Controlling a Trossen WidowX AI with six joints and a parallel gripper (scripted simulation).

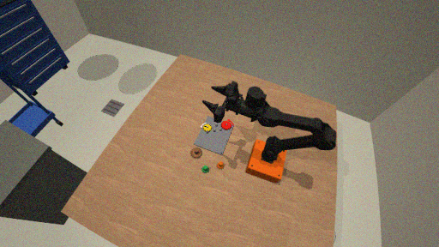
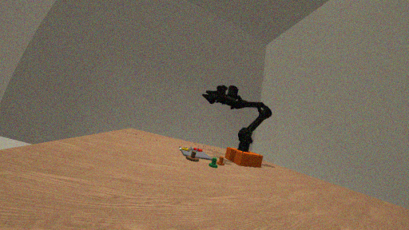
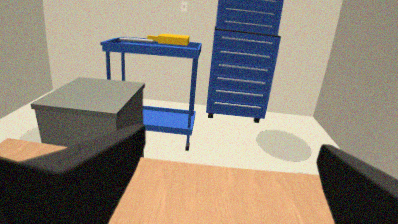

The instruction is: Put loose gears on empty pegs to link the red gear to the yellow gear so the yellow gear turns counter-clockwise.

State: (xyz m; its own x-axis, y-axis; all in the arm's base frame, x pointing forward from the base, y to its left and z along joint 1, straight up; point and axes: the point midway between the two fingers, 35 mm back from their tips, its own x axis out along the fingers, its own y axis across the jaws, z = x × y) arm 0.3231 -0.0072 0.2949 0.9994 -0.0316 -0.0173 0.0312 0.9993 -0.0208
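Now: the brown gear 110 mm to the left of my gripper tip and 360 mm below it. Also, from my gripper tip: red gear (80 mm behind, 120 mm to the right, 360 mm below); then small orange gear (140 mm behind, 120 mm to the left, 360 mm below); then yellow gear (10 mm ahead, 60 mm to the right, 350 mm below).
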